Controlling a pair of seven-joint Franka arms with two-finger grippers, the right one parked.
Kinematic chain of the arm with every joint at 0, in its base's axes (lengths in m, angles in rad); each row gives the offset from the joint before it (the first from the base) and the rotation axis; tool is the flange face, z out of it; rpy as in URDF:
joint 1: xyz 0 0 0.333 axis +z
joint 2: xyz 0 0 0 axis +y
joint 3: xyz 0 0 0.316 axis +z
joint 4: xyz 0.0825 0 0 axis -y
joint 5: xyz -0.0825 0 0.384 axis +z
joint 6: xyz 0 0 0 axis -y
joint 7: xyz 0.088 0 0 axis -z
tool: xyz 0 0 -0.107 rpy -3.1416 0 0
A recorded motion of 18 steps. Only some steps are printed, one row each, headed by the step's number.
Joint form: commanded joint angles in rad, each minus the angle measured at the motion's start. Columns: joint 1, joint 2, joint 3, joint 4, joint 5, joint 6, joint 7.
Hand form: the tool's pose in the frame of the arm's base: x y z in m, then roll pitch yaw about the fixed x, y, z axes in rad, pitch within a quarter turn. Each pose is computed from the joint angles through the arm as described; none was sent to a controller.
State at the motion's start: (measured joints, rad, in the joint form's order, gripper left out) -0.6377 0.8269 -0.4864 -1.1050 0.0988 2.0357 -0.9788
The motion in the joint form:
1: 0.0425 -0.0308 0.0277 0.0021 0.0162 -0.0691 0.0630
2: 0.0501 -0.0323 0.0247 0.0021 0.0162 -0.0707 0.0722
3: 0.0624 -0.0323 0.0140 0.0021 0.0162 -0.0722 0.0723
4: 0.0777 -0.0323 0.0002 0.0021 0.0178 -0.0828 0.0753
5: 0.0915 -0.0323 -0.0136 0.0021 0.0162 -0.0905 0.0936
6: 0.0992 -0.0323 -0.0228 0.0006 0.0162 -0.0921 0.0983
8: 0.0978 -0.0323 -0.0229 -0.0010 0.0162 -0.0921 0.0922
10: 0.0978 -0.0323 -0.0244 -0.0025 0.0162 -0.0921 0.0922
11: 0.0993 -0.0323 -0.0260 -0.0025 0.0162 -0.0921 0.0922
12: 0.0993 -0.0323 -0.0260 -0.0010 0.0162 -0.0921 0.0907
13: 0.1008 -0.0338 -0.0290 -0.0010 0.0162 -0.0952 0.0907
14: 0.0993 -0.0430 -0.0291 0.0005 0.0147 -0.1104 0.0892
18: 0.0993 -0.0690 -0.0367 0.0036 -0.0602 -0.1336 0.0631
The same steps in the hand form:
1: 0.4801 -0.5985 0.3855 2.9101 0.0888 -0.0402
2: 0.4832 -0.5956 0.3870 2.9079 0.0875 -0.0442
3: 0.4862 -0.5928 0.3886 2.9025 0.0923 -0.0403
4: 0.4891 -0.5888 0.3898 2.9027 0.1016 -0.0403
5: 0.4912 -0.5859 0.3915 2.8972 0.1079 -0.0558
6: 0.4917 -0.5849 0.3923 2.8931 0.1118 -0.0604
8: 0.4905 -0.5856 0.3915 2.8949 0.1143 -0.0563
10: 0.4896 -0.5861 0.3911 2.8950 0.1157 -0.0579
11: 0.4899 -0.5858 0.3914 2.8940 0.1162 -0.0576
12: 0.4902 -0.5858 0.3921 2.8931 0.1157 -0.0558
13: 0.4896 -0.5858 0.3934 2.8928 0.1172 -0.0572
14: 0.4872 -0.5853 0.3993 2.8982 0.1190 -0.0595
18: 0.4772 -0.5881 0.4199 2.8580 0.1774 -0.0350

